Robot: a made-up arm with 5 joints.
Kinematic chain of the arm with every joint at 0, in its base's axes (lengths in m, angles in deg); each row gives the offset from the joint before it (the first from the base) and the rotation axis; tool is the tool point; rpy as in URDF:
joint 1: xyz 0.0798 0 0.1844 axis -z
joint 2: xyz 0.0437 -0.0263 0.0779 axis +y
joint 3: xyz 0.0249 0 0.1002 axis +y
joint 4: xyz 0.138 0 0.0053 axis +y
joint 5: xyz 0.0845 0.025 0 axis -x
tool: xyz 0 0 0 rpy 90 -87.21 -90
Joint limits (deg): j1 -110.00..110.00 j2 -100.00..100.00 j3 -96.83..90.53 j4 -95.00..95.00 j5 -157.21..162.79
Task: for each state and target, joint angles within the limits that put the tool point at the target. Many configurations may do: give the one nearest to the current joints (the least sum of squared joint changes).
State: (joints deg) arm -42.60 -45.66 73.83 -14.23 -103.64
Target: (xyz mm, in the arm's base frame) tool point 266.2 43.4 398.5
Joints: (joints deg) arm -13.50 -52.80 47.59 -21.49 -103.64
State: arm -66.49 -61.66 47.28 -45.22 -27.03
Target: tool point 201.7 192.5 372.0
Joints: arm -57.98 -30.30 42.42 -36.16 -27.03
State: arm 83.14 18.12 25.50 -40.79 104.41
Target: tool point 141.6 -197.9 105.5
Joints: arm 72.30 49.12 34.78 -31.56 104.41
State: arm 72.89 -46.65 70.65 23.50 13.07
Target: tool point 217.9 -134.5 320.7
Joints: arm 43.86 -56.35 55.64 17.82 13.07
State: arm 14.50 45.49 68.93 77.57 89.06
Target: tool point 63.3 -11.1 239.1
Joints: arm -30.18 49.58 79.26 80.65 89.06
